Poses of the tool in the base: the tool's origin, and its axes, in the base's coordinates. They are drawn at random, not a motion.
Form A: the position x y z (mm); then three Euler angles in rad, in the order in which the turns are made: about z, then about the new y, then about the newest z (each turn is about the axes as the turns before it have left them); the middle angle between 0 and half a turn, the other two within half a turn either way.
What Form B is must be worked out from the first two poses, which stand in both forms.
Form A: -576 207 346 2.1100 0.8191 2.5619
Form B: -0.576 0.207 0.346 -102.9 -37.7 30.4
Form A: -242 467 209 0.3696 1.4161 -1.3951
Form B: -0.242 0.467 0.209 -67.3 9.9 -81.0
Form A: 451 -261 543 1.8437 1.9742 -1.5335
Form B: 0.451 -0.261 0.543 14.8 2.0 -113.1
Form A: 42 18 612 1.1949 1.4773 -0.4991
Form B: 0.042 0.018 0.612 -11.8 60.9 -78.9
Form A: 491 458 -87 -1.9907 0.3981 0.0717
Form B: 0.491 0.458 -0.087 -109.6 22.7 1.7
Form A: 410 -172 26 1.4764 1.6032 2.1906
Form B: 0.410 -0.172 0.026 173.3 -35.5 92.3
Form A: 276 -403 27 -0.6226 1.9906 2.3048
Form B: 0.276 -0.403 0.027 34.1 -37.7 121.0
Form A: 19 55 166 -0.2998 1.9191 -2.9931
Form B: 0.019 0.055 0.166 -40.8 -68.4 -157.8
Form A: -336 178 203 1.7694 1.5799 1.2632
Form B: -0.336 0.178 0.203 -168.5 17.6 90.5
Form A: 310 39 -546 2.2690 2.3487 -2.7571
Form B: 0.310 0.039 -0.546 100.0 -41.3 -159.2
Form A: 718 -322 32 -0.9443 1.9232 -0.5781
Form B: 0.718 -0.322 0.032 -172.0 51.8 -123.9
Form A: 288 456 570 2.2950 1.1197 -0.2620
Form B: 0.288 0.456 0.570 99.9 60.4 -28.1
